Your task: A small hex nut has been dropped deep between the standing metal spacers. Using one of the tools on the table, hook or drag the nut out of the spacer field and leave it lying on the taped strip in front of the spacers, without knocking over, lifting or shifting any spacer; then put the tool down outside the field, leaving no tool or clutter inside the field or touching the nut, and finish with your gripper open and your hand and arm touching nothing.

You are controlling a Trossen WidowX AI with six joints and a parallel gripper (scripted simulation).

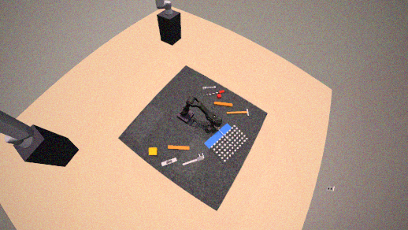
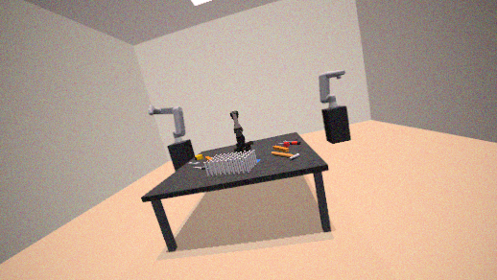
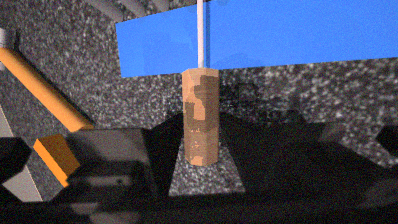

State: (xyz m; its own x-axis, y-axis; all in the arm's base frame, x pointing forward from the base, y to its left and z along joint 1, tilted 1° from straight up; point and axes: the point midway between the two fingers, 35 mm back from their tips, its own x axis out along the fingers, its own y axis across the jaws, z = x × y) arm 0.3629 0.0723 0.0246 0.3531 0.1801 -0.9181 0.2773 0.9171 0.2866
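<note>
My gripper tip is now 80 mm short of the blue taped strip, 60 mm to the left of it and 40 mm above it. Round my gripper tip: hook tool: 100 mm ahead, 30 mm to the right.
</note>
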